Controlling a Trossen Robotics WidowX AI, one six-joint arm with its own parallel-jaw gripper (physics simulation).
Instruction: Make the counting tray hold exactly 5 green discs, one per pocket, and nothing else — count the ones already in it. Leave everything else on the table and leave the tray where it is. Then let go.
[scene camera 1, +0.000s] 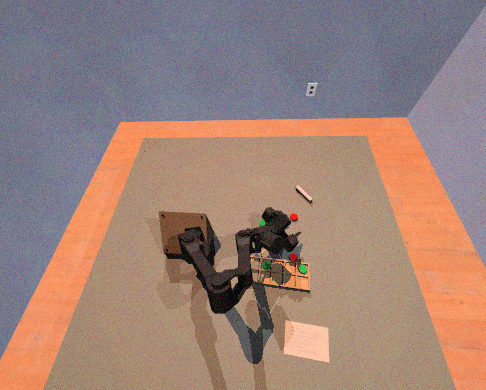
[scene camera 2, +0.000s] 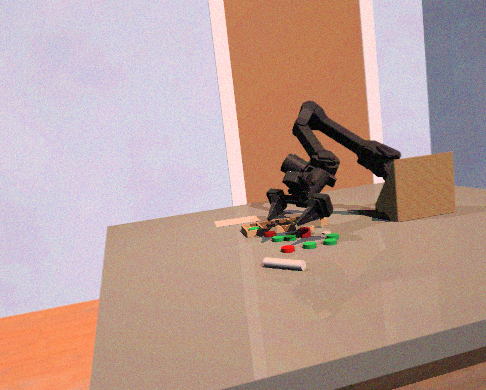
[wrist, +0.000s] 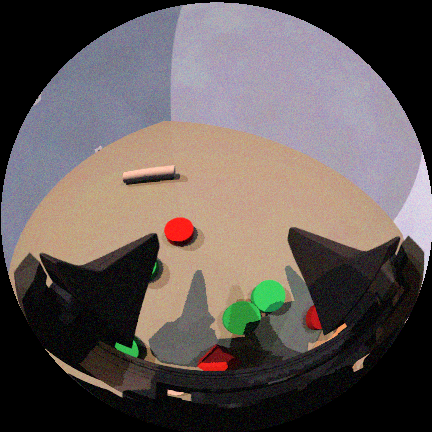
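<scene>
The counting tray is partly hidden by the arm. A green disc lies in its right end pocket; another green disc shows in a shaded pocket further left. The other pockets are too dark or covered to tell. My gripper is open and empty, above the table by the tray's disc side. Two green discs lie close together between and below the fingers. A green disc is partly behind the left finger; another green disc shows lower.
A red disc lies against or close to the tray. Another red disc lies farther out. A red angular piece is near the gripper. A white cylinder and paper lie apart.
</scene>
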